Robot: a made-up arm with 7 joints. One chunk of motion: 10 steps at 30 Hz.
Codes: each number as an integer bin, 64 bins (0 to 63) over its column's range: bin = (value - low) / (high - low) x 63, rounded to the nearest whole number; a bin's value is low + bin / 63 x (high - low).
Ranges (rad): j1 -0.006..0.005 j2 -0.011..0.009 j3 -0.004..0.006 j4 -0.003..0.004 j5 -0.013..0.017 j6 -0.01..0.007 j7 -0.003..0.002
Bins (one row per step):
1: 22 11 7 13 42 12 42
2: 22 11 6 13 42 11 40
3: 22 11 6 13 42 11 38
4: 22 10 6 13 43 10 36
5: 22 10 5 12 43 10 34
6: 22 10 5 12 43 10 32
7: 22 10 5 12 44 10 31
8: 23 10 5 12 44 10 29
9: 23 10 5 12 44 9 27
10: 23 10 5 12 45 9 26
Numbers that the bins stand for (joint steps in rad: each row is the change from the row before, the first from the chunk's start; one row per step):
1: -0.00216 -0.00751 -0.00289 -0.00156 0.00700 -0.00676 0.00033
2: -0.00216 -0.00751 -0.00305 -0.00156 0.00700 -0.00703 0.00017
3: -0.00216 -0.00751 -0.00305 -0.00156 0.00700 -0.00703 0.00002
4: -0.00216 -0.00783 -0.00305 -0.00156 0.00748 -0.00730 -0.00014
5: -0.00216 -0.00783 -0.00321 -0.00167 0.00748 -0.00730 -0.00030
6: -0.00216 -0.00783 -0.00321 -0.00167 0.00748 -0.00730 -0.00046
7: -0.00216 -0.00783 -0.00321 -0.00167 0.00795 -0.00730 -0.00054
8: -0.00198 -0.00783 -0.00321 -0.00167 0.00795 -0.00730 -0.00070
9: -0.00198 -0.00783 -0.00321 -0.00167 0.00795 -0.00757 -0.00086
10: -0.00198 -0.00783 -0.00321 -0.00167 0.00843 -0.00757 -0.00094

